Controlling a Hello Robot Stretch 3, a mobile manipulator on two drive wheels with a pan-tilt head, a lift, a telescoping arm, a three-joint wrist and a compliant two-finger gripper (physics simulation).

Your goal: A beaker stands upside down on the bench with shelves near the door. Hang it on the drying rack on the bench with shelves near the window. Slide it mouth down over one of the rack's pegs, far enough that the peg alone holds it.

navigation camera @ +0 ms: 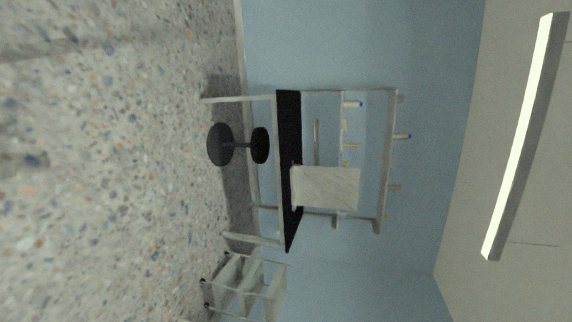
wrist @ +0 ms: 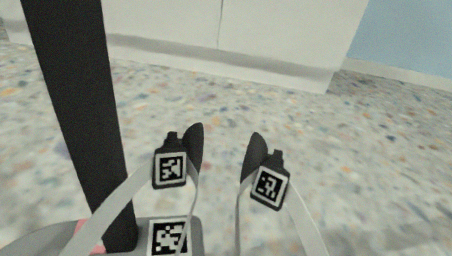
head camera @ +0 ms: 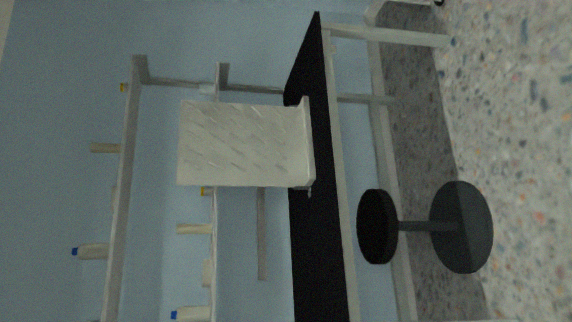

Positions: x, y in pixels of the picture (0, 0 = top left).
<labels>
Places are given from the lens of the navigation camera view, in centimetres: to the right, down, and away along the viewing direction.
bench with shelves [navigation camera: 286, 104]: 0, -48, 169
</labels>
